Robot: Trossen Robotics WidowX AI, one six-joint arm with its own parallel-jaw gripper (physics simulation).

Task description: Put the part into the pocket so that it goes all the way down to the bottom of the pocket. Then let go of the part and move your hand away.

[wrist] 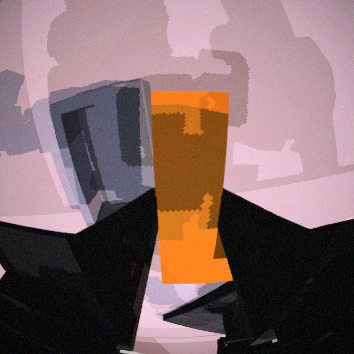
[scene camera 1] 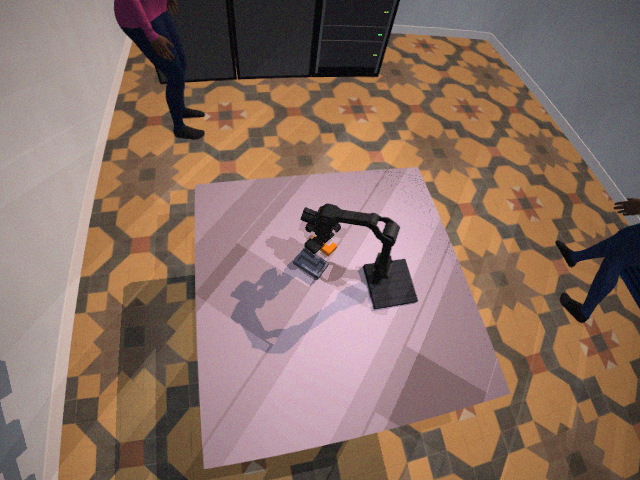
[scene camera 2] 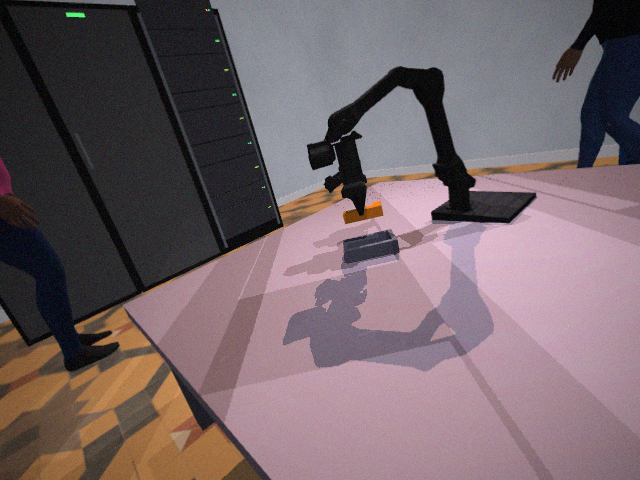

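Where they show: gripper, fingertip midpoint: (wrist: 186, 195) (scene camera 1: 320, 245) (scene camera 2: 361, 213); arm's base, origin of the base link: (scene camera 1: 380, 273) (scene camera 2: 459, 205).
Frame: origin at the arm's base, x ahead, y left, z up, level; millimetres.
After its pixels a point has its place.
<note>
My gripper (scene camera 1: 319, 246) @[x 235, y -198, z 68 mm] (scene camera 2: 360, 210) @[x 235, y -198, z 68 mm] (wrist: 186, 195) @[x 235, y -198, z 68 mm] is shut on the orange part (scene camera 1: 330, 248) @[x 204, y -163, z 84 mm] (scene camera 2: 365, 212) @[x 242, y -181, z 74 mm] (wrist: 189, 168) @[x 245, y -217, z 82 mm], a flat oblong block. It holds the part in the air, clear of the table. The grey pocket block (scene camera 1: 310, 263) @[x 293, y -161, z -12 mm] (scene camera 2: 370, 245) @[x 328, y -134, z 12 mm] (wrist: 102, 147) @[x 311, y -163, z -19 mm], with its open slot facing up, stands on the pink table top (scene camera 1: 328, 362) @[x 382, y 283, z -24 mm] (scene camera 2: 375, 381) @[x 700, y 62, z -24 mm]. The part hangs above and to one side of the pocket, not over its opening. In the wrist view the pocket lies to the left of the part.
The arm's black base plate (scene camera 1: 390, 285) @[x -21, y 70, z -5 mm] (scene camera 2: 485, 206) @[x 9, y 73, z -5 mm] sits on the table near the pocket. Dark server cabinets (scene camera 1: 280, 38) (scene camera 2: 151, 143) line the wall. A person (scene camera 1: 161, 57) stands on the patterned floor at the far left.
</note>
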